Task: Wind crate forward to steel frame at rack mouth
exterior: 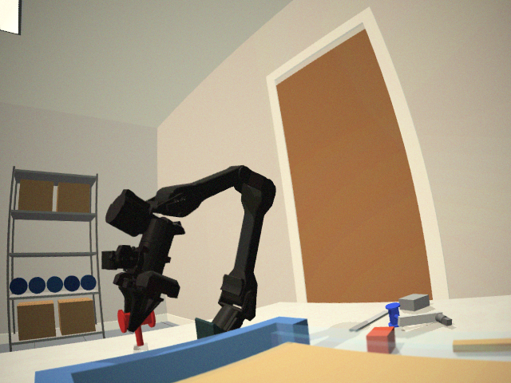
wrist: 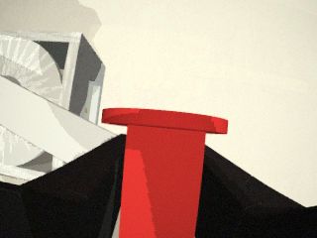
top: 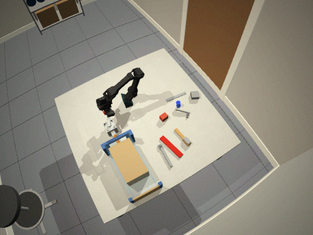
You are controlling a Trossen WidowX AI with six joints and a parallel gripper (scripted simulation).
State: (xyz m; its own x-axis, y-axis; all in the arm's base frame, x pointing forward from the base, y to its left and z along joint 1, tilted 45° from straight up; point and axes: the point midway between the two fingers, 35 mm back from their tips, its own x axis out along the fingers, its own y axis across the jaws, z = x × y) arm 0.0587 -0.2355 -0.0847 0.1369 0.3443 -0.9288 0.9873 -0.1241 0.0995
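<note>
Now: the winch 80 mm ahead of my gripper tip, 20 mm to the right of it and 100 mm below it. The rest, counted from my gripper tip: red bar: 490 mm ahead, 330 mm to the left, 120 mm below; red grip: 20 mm to the left; crank with blue knob: 260 mm ahead, 590 mm to the left, 110 mm below.
</note>
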